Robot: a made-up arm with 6 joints. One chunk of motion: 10 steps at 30 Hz.
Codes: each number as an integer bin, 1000 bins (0 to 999) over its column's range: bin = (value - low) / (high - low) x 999, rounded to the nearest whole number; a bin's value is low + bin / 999 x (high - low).
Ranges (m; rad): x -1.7..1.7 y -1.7..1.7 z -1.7..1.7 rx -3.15..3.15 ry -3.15..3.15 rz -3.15..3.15
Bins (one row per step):
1: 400 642 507 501 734 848
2: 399 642 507 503 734 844
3: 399 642 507 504 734 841
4: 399 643 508 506 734 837
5: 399 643 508 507 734 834
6: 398 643 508 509 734 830
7: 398 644 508 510 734 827
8: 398 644 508 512 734 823
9: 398 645 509 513 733 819
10: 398 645 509 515 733 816
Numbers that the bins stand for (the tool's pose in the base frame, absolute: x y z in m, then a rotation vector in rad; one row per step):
1: -0.3386 0.4850 0.0255 0.0095 1.4788 2.1977
2: -0.3420 0.4850 0.0255 0.0221 1.4788 2.1725
3: -0.3420 0.4850 0.0255 0.0284 1.4788 2.1536
4: -0.3420 0.4884 0.0289 0.0410 1.4788 2.1284
5: -0.3420 0.4884 0.0289 0.0473 1.4788 2.1095
6: -0.3454 0.4884 0.0289 0.0599 1.4788 2.0842
7: -0.3454 0.4918 0.0289 0.0662 1.4788 2.0653
8: -0.3454 0.4918 0.0289 0.0788 1.4788 2.0401
9: -0.3454 0.4952 0.0323 0.0851 1.4725 2.0149
10: -0.3454 0.4952 0.0323 0.0977 1.4725 1.9959

